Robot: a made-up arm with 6 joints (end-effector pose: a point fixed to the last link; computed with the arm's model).
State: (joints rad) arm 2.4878 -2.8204 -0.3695 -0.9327 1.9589 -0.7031
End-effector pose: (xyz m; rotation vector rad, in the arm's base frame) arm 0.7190 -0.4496 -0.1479 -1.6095 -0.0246 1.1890
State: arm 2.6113 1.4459 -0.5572 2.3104 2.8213 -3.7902
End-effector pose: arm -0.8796 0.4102 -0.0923 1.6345 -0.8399 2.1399
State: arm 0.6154 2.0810 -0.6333 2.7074 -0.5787 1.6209
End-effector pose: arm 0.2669 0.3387 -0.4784 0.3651 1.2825 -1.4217
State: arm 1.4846 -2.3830 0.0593 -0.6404 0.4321 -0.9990
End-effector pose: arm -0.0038 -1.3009 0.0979 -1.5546 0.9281 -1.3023
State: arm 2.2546 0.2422 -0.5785 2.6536 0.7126 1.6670
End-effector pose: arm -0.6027 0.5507 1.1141 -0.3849 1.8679 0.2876
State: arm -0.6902 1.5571 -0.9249 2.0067 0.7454 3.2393
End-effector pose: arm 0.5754 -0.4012 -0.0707 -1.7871 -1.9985 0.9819
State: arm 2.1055 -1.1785 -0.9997 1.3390 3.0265 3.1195
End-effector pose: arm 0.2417 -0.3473 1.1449 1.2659 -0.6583 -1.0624
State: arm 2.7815 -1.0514 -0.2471 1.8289 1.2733 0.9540
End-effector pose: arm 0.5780 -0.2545 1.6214 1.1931 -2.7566 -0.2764
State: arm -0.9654 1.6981 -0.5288 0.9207 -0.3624 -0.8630
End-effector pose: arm 0.4031 -0.7260 -0.3315 0.8325 2.3887 -0.5012
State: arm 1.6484 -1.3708 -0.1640 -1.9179 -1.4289 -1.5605
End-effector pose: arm 0.0152 -0.7881 1.2850 0.1977 -2.2634 -1.5188
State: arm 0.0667 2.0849 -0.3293 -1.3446 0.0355 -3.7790
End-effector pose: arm 0.4159 -0.0026 -0.5083 -0.6356 2.0874 1.3857
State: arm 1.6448 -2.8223 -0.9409 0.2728 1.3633 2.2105
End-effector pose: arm 0.1754 -0.6080 -0.0221 0.6908 -0.6845 -1.6829
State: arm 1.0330 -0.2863 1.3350 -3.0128 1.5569 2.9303
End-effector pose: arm -0.2948 -0.2329 2.2730 0.2316 0.0391 0.9069
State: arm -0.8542 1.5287 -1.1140 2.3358 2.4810 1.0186
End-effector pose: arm 0.4699 -0.3971 0.0682 0.7351 -0.8409 0.2488
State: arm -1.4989 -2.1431 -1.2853 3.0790 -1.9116 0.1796
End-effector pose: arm 0.0957 0.5466 0.3380 0.1493 -0.4599 1.6355
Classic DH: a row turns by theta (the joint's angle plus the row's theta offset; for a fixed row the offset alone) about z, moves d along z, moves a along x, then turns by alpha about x. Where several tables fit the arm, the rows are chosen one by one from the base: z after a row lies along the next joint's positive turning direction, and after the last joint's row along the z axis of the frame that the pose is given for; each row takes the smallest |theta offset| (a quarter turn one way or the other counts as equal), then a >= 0, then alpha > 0; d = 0 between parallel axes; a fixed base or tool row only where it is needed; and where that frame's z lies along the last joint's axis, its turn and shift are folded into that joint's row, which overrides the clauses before.
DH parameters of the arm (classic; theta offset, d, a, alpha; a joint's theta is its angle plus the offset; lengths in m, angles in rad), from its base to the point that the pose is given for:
joint 1: 0 0.44 0 -1.5708
joint 2: -1.5708 0 1.179 3.1416
joint 3: 0 0 0 -1.5708
joint 4: 0 -0.702 0 1.5708
joint 5: 0 0.135 0 -1.5708
joint 6: 1.5708 0 0 1.5708
tool (fixed): -1.5708 0 0 0

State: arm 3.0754 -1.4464 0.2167 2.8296 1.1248 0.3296
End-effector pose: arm 1.2646 -0.2126 1.2815 0.2051 -2.5392 -0.3717
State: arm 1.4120 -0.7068 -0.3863 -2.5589 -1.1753 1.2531
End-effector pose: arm -0.1233 -0.0572 1.4872 1.4939 0.1559 2.5596
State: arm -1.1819 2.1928 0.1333 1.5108 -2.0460 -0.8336
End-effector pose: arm 0.2760 -0.6948 -0.9301 0.8652 -2.6063 0.5574
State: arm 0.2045 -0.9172 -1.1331 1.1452 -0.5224 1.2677
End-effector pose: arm -0.2080 -0.1001 1.1266 -2.4431 0.5316 0.3833
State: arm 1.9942 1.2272 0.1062 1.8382 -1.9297 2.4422
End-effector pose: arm -0.6622 1.3826 0.2616 1.2455 -0.0874 0.6936
